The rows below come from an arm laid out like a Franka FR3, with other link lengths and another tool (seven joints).
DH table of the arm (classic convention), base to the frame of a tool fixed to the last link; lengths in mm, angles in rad. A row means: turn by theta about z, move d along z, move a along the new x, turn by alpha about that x. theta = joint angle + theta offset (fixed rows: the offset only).
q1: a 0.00  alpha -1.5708  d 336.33  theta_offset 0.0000
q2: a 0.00  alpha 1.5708  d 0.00  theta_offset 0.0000
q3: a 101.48  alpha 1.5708  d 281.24  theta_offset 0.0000
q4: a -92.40  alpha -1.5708  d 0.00  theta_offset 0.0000
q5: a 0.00  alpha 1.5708  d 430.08  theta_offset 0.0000
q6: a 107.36  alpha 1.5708  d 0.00  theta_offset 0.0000
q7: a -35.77  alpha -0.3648  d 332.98  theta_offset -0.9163
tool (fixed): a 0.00  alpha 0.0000  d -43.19  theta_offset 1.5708
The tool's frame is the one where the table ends.
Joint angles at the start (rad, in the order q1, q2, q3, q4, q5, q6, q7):
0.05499 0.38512 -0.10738 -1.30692 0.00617 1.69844 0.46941
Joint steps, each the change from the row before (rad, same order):
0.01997 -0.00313 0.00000 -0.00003 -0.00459 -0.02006 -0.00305
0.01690 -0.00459 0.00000 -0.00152 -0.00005 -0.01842 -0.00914
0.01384 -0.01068 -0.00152 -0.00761 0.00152 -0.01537 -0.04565
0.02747 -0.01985 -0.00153 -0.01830 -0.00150 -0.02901 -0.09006
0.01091 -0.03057 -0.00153 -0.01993 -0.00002 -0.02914 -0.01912
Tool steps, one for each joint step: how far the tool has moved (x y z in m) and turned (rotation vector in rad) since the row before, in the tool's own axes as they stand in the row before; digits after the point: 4 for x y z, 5 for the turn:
-0.0124 -0.0001 -0.0062 -0.00704 -0.00322 -0.02777
-0.0112 0.0002 -0.0061 -0.00308 -0.00659 -0.02886
-0.0073 0.0024 -0.0059 0.01145 -0.00698 -0.05722
-0.0153 0.0044 -0.0092 0.01939 -0.01283 -0.11618
-0.0077 0.0085 -0.0123 -0.00310 -0.01211 -0.03080

